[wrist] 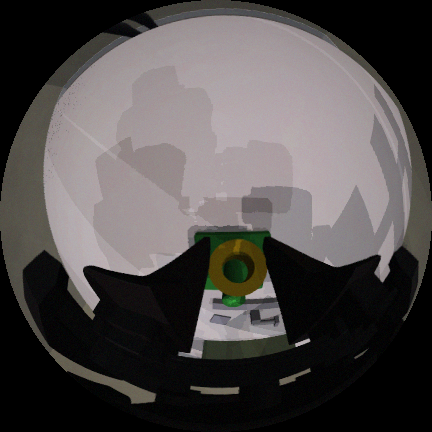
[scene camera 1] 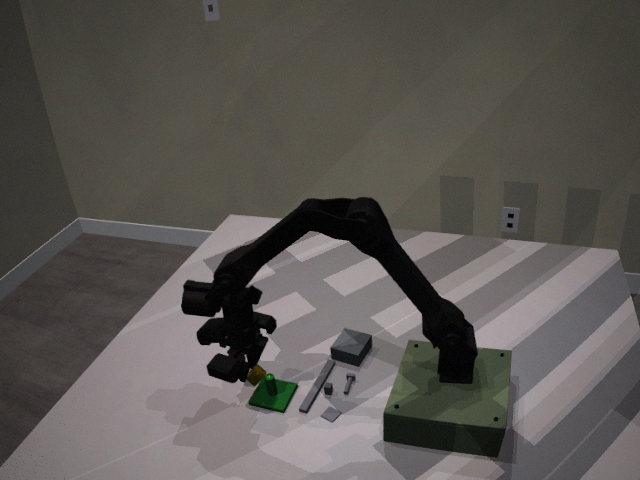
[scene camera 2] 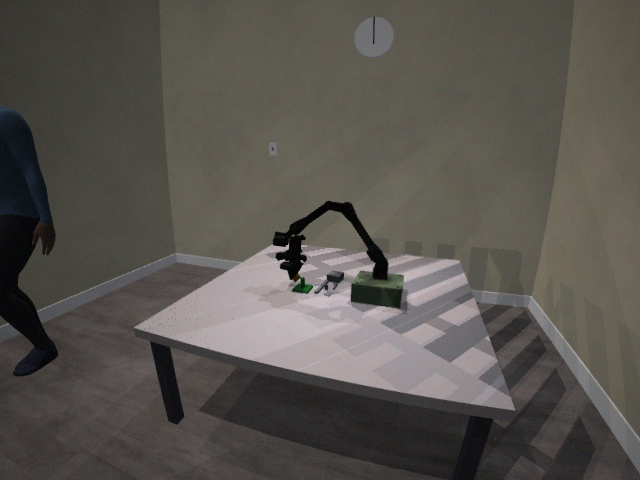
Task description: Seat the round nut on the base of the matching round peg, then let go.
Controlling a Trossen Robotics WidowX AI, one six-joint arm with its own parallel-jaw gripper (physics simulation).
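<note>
The yellow round nut [scene camera 1: 256, 375] [scene camera 2: 296, 277] [wrist: 238, 290] is held tilted between the fingertips of my gripper [scene camera 1: 250, 370] [scene camera 2: 294, 275] [wrist: 236, 242], which is shut on it. The green round peg [scene camera 1: 270, 385] [scene camera 2: 302, 282] [wrist: 233, 301] stands upright on its square green base [scene camera 1: 282, 400] [scene camera 2: 306, 289] [wrist: 220, 242]. The nut is above the base, beside the upper part of the peg, on the side away from the arm's mount. In the wrist view the peg's tip shows below the ring, outside its hole. Whether nut and peg touch, I cannot tell.
A long grey bar [scene camera 1: 316, 387], a small grey block [scene camera 1: 328, 389], a bolt [scene camera 1: 349, 383] and a flat grey piece [scene camera 1: 330, 413] [wrist: 220, 319] lie between the base and the arm's green mount [scene camera 1: 449, 400] [scene camera 2: 377, 291]. A grey box [scene camera 1: 351, 347] [scene camera 2: 335, 276] stands behind them.
</note>
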